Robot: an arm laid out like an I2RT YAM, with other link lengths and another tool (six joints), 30 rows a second.
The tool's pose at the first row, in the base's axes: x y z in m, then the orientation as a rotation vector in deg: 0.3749, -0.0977, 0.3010, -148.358, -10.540, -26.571
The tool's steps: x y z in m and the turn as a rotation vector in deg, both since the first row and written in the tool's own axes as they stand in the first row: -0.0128, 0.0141, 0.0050, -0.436, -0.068, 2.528; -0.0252, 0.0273, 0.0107, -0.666, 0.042, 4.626; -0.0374, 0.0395, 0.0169, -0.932, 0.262, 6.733; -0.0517, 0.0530, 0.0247, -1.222, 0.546, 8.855; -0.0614, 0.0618, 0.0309, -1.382, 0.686, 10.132; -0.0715, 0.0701, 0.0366, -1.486, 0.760, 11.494; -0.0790, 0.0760, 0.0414, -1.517, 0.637, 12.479; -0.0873, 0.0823, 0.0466, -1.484, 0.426, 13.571
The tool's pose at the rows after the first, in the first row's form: 0.3674, -0.1080, 0.2860, -148.714, -7.187, -25.657; 0.3603, -0.1171, 0.2709, -148.787, -4.372, -25.077; 0.3533, -0.1251, 0.2560, -148.819, -1.503, -24.636; 0.3452, -0.1336, 0.2384, -148.809, 1.411, -24.269; 0.3398, -0.1385, 0.2259, -148.776, 3.150, -24.002; 0.3338, -0.1433, 0.2139, -148.680, 4.961, -23.605; 0.3294, -0.1464, 0.2046, -148.607, 6.199, -23.082; 0.3246, -0.1496, 0.1945, -148.471, 7.526, -22.394
